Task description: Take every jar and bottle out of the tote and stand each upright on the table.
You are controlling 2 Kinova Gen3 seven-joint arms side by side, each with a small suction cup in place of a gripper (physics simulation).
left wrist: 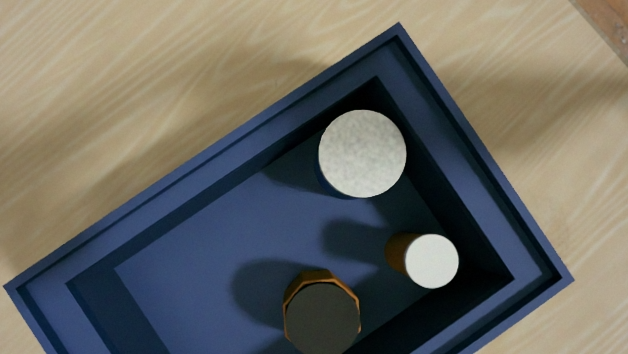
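Frame: origin at the left arm's base, x ahead, y left, z up, level; centimetres.
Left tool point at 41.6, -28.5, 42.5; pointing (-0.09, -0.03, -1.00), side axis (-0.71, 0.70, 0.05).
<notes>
Offsets run from my left tool point to a thing's top centre, as dx, dy, dz. Level surfaces: height alone.
A blue tote @[+0.0, -0.5, -27.8] (452, 165) lies at an angle across the left wrist view, its lower part cut off. A wide jar with a speckled pale grey lid @[-9.3, -3.2, -30.6] (362, 153) stands in its top corner; a bit of dark blue body shows below the lid. A small brown bottle with a white cap @[-7.5, +5.1, -30.0] (431, 261) stands near the right-hand wall. An amber faceted jar with a dark grey lid @[+0.5, +3.0, -31.2] (322, 318) stands at the bottom of the view, its lower edge cut off. The three stand apart. Neither suction cup shows in this view.
The pale wood table @[dz -42.4] (125, 65) surrounds the tote on the visible sides. The tote's raised walls enclose the jars and bottle, with the wide jar close to the corner walls. A brown surface (607, 22) shows past the table edge at the top right.
</notes>
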